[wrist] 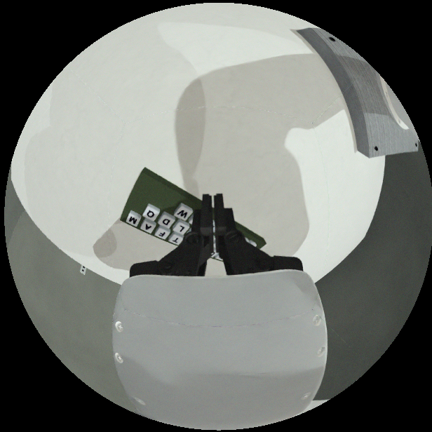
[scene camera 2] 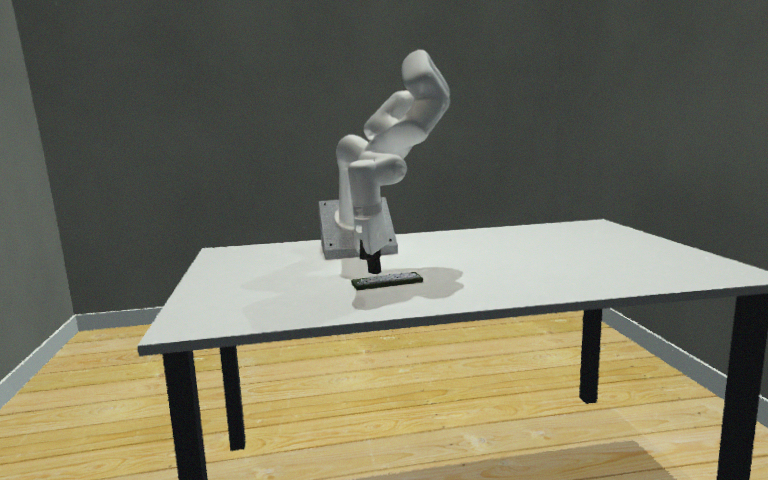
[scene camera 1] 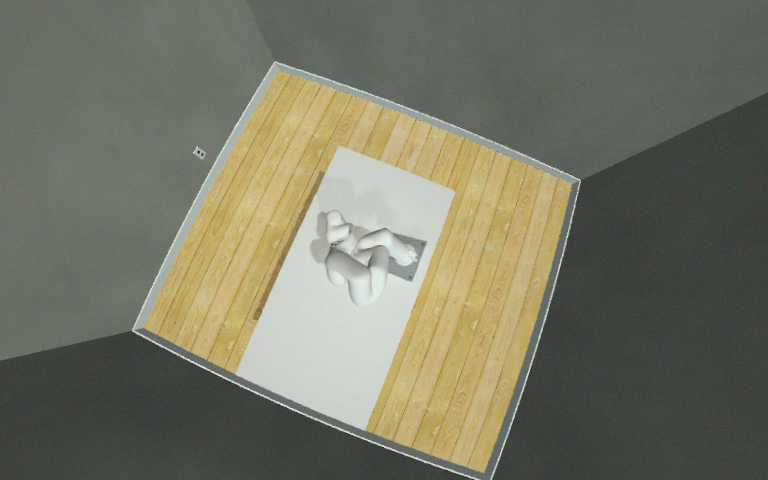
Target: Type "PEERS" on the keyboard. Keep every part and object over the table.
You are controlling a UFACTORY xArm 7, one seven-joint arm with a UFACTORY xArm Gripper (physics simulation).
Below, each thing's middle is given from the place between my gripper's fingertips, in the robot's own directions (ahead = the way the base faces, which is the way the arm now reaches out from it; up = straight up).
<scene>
The keyboard [scene camera 2: 396,279] is 40 mm ahead of my hand, 30 mm to the left of it and 10 mm below it.
</scene>
